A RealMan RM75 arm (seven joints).
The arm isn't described. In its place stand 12 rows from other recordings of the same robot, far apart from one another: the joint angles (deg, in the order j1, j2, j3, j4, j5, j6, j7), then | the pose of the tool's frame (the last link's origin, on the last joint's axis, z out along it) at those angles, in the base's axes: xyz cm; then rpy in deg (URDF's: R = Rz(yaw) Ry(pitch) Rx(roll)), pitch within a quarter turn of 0, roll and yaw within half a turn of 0.
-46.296, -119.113, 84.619, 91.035, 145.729, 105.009, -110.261 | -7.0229 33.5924 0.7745 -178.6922 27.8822 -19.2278
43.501, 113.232, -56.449, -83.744, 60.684, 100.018, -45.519 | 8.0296 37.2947 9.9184 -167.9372 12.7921 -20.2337
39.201, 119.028, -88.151, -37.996, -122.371, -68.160, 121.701 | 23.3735 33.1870 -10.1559 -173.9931 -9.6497 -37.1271
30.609, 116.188, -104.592, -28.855, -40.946, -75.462, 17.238 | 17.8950 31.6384 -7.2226 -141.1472 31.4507 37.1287
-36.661, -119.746, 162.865, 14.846, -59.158, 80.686, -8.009 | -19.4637 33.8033 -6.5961 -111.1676 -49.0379 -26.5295
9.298, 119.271, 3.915, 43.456, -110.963, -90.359, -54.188 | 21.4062 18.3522 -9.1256 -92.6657 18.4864 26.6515
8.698, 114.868, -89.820, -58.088, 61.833, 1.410, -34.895 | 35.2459 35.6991 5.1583 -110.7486 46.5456 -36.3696
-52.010, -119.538, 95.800, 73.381, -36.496, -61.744, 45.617 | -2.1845 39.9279 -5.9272 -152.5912 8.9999 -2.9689
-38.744, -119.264, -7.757, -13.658, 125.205, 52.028, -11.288 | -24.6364 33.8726 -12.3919 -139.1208 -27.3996 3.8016
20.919, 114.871, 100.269, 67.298, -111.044, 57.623, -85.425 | 22.4129 36.8594 0.8072 -148.8522 8.1117 -7.8838
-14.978, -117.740, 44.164, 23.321, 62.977, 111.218, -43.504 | -27.9451 24.9036 6.6600 -102.9614 -56.6326 -43.4936
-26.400, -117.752, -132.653, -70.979, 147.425, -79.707, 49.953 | -29.8748 35.7042 9.3608 -144.6138 -11.9337 51.6937
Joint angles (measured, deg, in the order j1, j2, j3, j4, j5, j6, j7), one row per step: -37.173 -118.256 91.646 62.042 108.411 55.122 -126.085; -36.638 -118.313 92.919 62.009 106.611 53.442 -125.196; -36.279 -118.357 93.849 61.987 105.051 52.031 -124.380; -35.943 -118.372 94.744 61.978 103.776 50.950 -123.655; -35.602 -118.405 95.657 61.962 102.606 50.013 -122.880; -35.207 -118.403 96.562 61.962 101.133 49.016 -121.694; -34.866 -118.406 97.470 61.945 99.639 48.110 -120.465; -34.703 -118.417 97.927 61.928 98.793 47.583 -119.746; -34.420 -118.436 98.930 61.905 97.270 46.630 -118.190; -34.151 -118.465 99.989 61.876 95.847 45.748 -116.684; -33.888 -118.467 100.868 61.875 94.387 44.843 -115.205; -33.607 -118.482 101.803 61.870 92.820 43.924 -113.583; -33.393 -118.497 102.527 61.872 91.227 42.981 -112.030; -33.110 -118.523 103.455 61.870 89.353 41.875 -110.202; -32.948 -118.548 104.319 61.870 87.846 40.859 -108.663; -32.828 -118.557 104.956 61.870 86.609 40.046 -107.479
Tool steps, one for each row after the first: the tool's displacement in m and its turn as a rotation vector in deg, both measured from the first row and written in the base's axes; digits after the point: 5 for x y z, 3 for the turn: 0.00107 -0.00166 -0.00311 0.469 -1.083 -0.208; 0.00252 -0.00249 -0.00511 0.980 -2.068 -0.407; 0.00332 -0.00377 -0.00714 1.265 -2.744 -0.623; 0.00384 -0.00547 -0.00950 1.421 -3.274 -0.902; 0.00443 -0.00711 -0.01142 1.700 -3.926 -1.376; 0.00526 -0.00889 -0.01346 1.898 -4.553 -1.900; 0.00588 -0.00966 -0.01443 2.070 -4.928 -2.194; 0.00708 -0.01158 -0.01682 2.318 -5.419 -3.031; 0.00813 -0.01385 -0.01956 2.467 -5.795 -3.867; 0.00917 -0.01540 -0.02138 2.799 -6.271 -4.572; 0.01024 -0.01720 -0.02339 3.127 -6.762 -5.325; 0.01167 -0.01811 -0.02452 3.637 -7.374 -5.935; 0.01306 -0.01951 -0.02617 4.191 -8.033 -6.599; 0.01451 -0.02064 -0.02783 4.690 -8.467 -7.236; 0.01563 -0.02130 -0.02887 5.127 -8.851 -7.645
